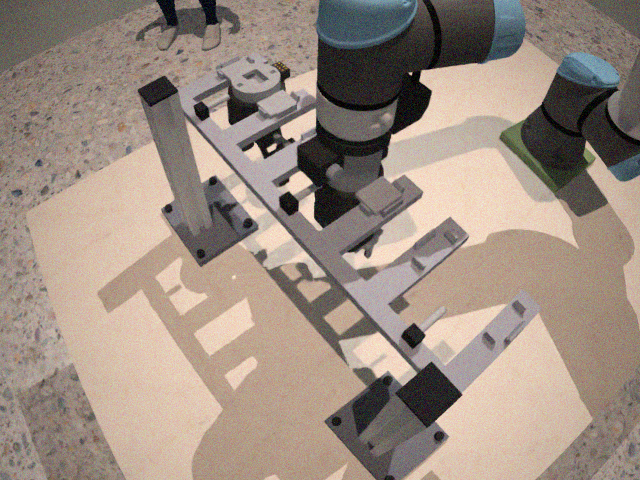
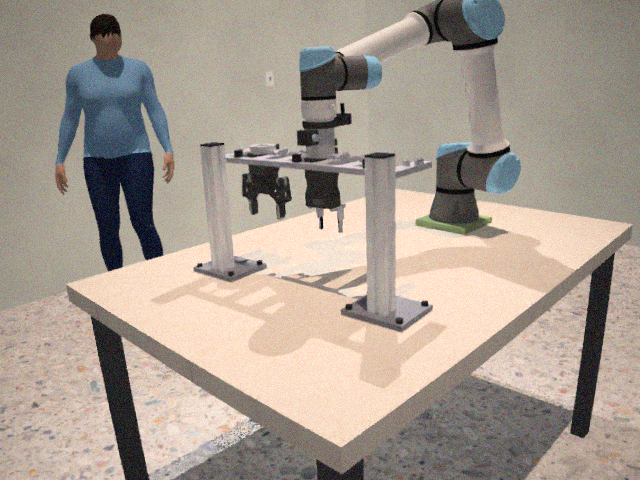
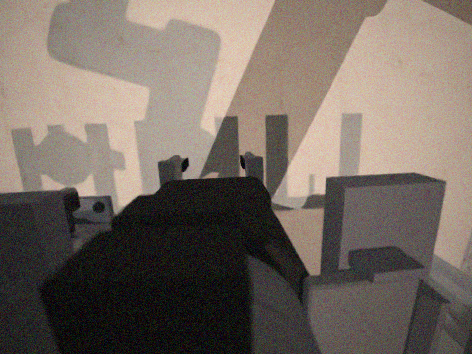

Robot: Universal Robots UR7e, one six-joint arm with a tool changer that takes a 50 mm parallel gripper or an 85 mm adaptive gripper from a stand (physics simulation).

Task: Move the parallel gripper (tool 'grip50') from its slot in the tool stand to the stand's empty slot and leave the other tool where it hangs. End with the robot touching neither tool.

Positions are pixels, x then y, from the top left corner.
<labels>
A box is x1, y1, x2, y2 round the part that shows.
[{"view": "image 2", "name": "adaptive gripper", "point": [265, 179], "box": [242, 143, 291, 219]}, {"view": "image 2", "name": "parallel gripper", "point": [322, 192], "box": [299, 147, 345, 232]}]
</labels>
